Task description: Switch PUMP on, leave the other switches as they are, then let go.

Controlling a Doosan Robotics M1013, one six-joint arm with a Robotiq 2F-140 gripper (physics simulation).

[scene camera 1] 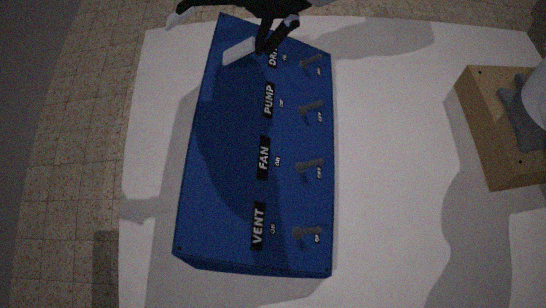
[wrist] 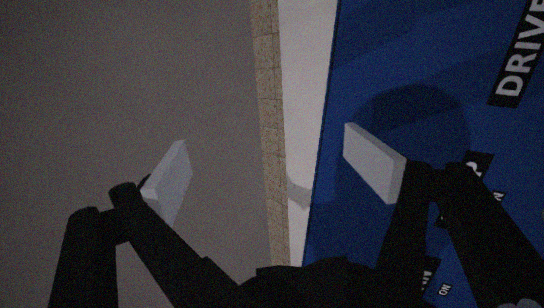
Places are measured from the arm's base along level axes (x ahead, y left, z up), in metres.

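Pixels of known places: gripper, fingertip midpoint: (scene camera 1: 197,42) (wrist: 268,148); arm's base, link origin: (scene camera 1: 533,120).
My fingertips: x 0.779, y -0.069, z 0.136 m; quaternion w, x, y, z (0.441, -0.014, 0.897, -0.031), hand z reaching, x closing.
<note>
Ahead of a thing's pixels: the offset from my fingertips to its middle. "pt": to the spot under its first point. Level surfaces: height alone.
A blue switch panel {dx -0.110, dy +0.104, dz -0.180 m} (scene camera 1: 230,150) (wrist: 370,30) carries labels DRIVE, PUMP, FAN and VENT. The PUMP lever {dx -0.205, dy +0.052, dz -0.131 m} (scene camera 1: 311,107) leans toward its OFF mark on the right, and so do the DRIVE lever {dx -0.215, dy -0.067, dz -0.131 m} (scene camera 1: 310,61), FAN lever {dx -0.194, dy +0.172, dz -0.131 m} (scene camera 1: 310,165) and VENT lever {dx -0.183, dy +0.291, dz -0.131 m} (scene camera 1: 307,232). My gripper (scene camera 1: 205,36) (wrist: 268,148) is open and empty, above the far left end of the panel, apart from the levers. One finger is over the panel near the DRIVE label; the other is beyond its left edge. In the wrist view, the PUMP label {pt dx -0.130, dy +0.010, dz -0.121 m} (wrist: 484,159) is partly hidden by the finger linkage and no lever shows.
The panel is on a white table {dz -0.244 m} (scene camera 1: 385,150) (wrist: 306,60). A wooden block (scene camera 1: 475,115) with a grey and white part on it is at the right edge. Tiled floor (scene camera 1: 65,150) (wrist: 267,100) lies left of the table. Shadows fall across the panel and table.
</note>
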